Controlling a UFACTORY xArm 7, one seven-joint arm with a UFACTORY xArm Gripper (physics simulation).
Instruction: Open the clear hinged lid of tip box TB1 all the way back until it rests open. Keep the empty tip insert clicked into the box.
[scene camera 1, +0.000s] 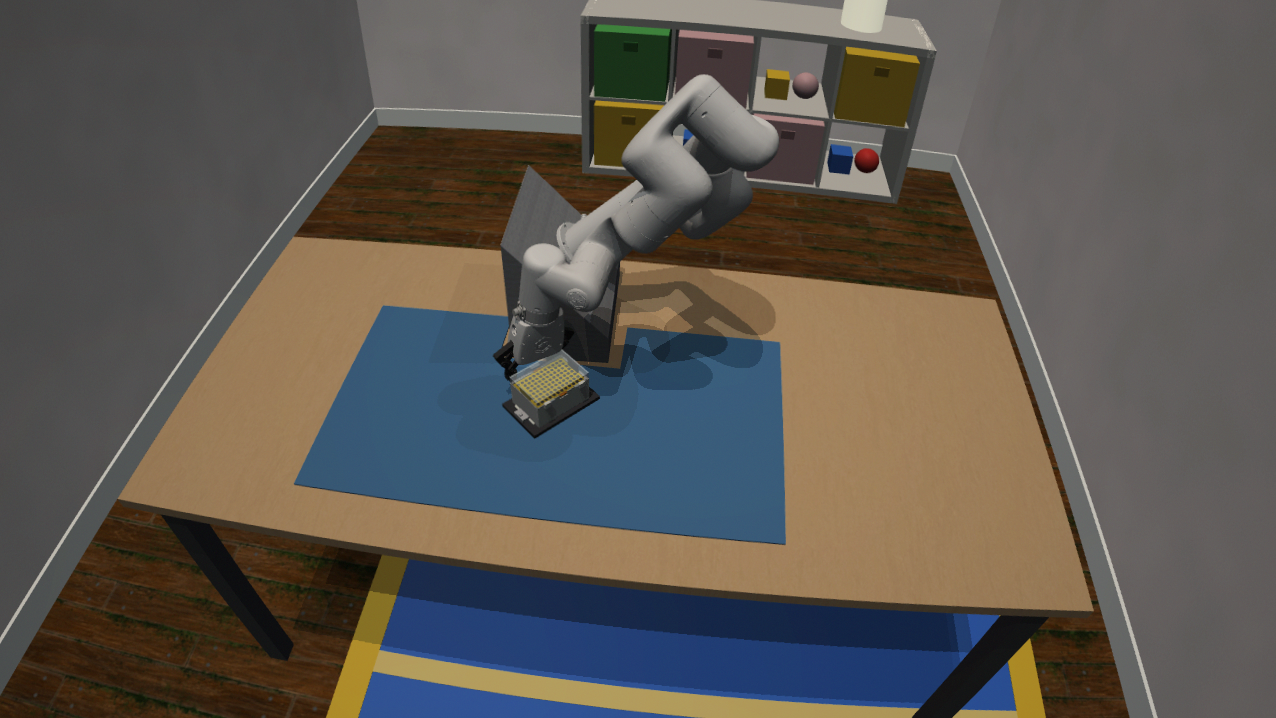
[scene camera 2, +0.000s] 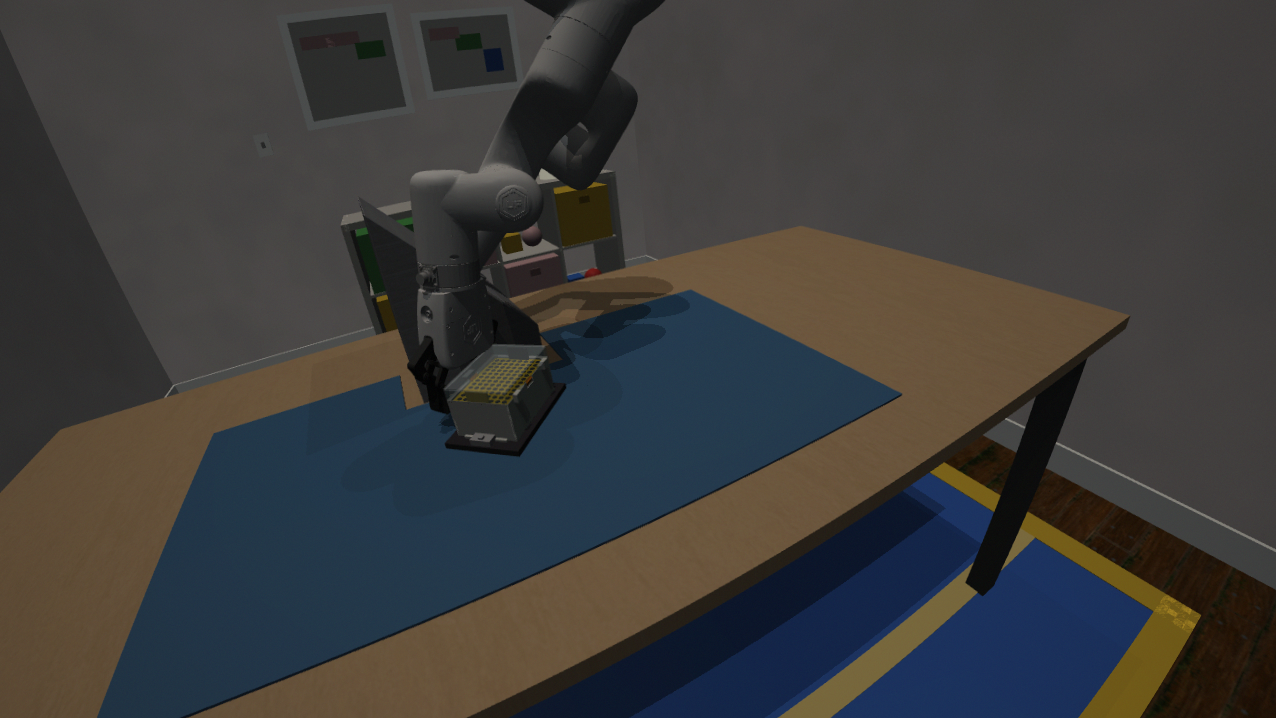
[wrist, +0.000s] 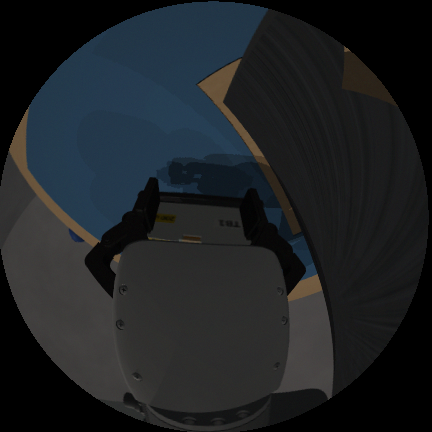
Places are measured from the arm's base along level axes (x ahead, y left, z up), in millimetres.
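Pixels of known places: gripper, fingertip midpoint: (scene camera 1: 531, 372) (wrist: 201, 192).
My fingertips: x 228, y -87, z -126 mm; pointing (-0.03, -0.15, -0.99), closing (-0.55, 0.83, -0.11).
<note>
For each thing: its top centre in the pictures, then the offset to it from my fingertips. "spot": a spot on its surface instead. Level surfaces: height alone.
- Tip box TB1, middle of its top: (wrist: 190, 274) (scene camera 2: 496, 365) (scene camera 1: 549, 374) 58 mm ahead, 41 mm left, 54 mm up
- black base plate, its level: 23 mm down
- clear lid, surface spot: (scene camera 2: 517, 351) (scene camera 1: 569, 367) spot: 40 mm ahead, 78 mm left, 54 mm up
- blue mat, its level: 23 mm down
- wooden table, its level: 26 mm down
Tip box TB1 (scene camera 1: 528, 404) (scene camera 2: 484, 420) (wrist: 200, 226) stands on a black base plate (scene camera 1: 537, 432) (scene camera 2: 532, 439) on the blue mat. Its yellow tip insert (scene camera 1: 549, 384) (scene camera 2: 499, 379) lies level in the top of the box. The clear lid (scene camera 1: 575, 361) (scene camera 2: 517, 351) appears down over the insert; its exact angle is hard to tell. My gripper (wrist: 201, 192) is open and empty, low at the far side of the box in the scene views. In the wrist view its fingers stand at either side of the labelled wall. Contact with the lid is hidden.
A tall dark grey panel (scene camera 1: 524, 218) (scene camera 2: 387, 239) (wrist: 325, 125) stands close behind the gripper and arm. The blue mat (scene camera 1: 678, 464) (scene camera 2: 713, 392) (wrist: 150, 90) lies on the wooden table (scene camera 1: 892, 428) (scene camera 2: 910, 312). A shelf unit (scene camera 1: 758, 19) stands against the back wall.
</note>
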